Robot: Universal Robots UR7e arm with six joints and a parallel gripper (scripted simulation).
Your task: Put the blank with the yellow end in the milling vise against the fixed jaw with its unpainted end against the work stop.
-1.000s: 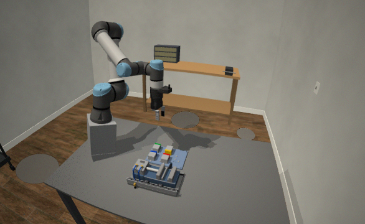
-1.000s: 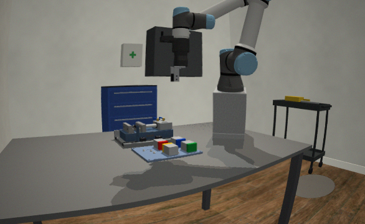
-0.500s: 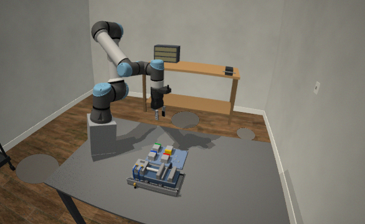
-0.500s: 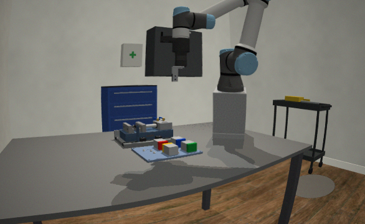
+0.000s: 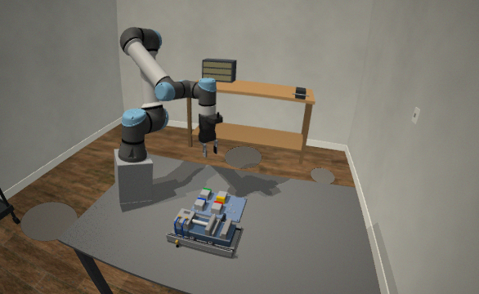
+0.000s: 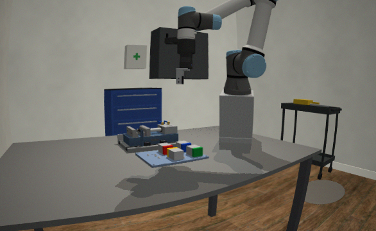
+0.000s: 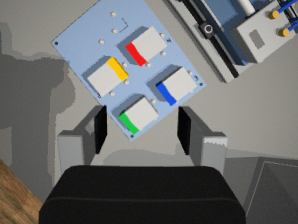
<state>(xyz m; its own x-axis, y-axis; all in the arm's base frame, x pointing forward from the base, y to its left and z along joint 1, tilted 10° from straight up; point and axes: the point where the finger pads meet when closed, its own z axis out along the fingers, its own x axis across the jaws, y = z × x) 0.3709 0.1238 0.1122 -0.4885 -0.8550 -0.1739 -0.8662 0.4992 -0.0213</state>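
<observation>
The yellow-ended blank is 290 mm below my hand, 50 mm to the left of it and 40 mm ahead of it. Round my hand: green-ended blank: 290 mm below, 50 mm behind, 40 mm to the left; then red-ended blank: 290 mm below, 50 mm ahead, 40 mm to the right; then blue-ended blank: 290 mm below, 50 mm to the right, 40 mm behind.
</observation>
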